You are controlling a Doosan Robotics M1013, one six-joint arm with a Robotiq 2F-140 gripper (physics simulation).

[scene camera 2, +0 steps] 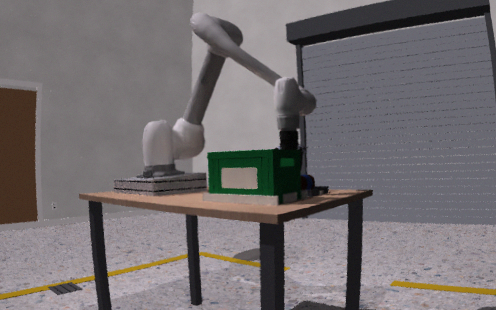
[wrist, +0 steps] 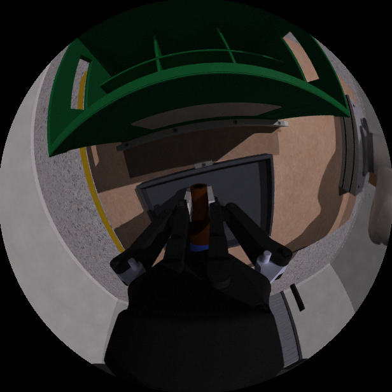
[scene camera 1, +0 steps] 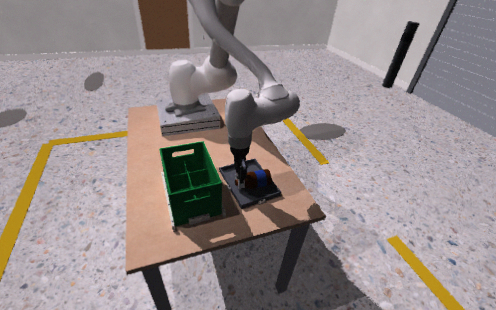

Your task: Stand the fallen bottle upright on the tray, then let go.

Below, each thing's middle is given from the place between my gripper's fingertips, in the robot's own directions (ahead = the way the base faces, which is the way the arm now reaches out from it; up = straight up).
Labels:
Right now the brown bottle [wrist: 199, 226] is 6 cm to the left of my hand, 2 cm above it and 1 cm ahead of it.

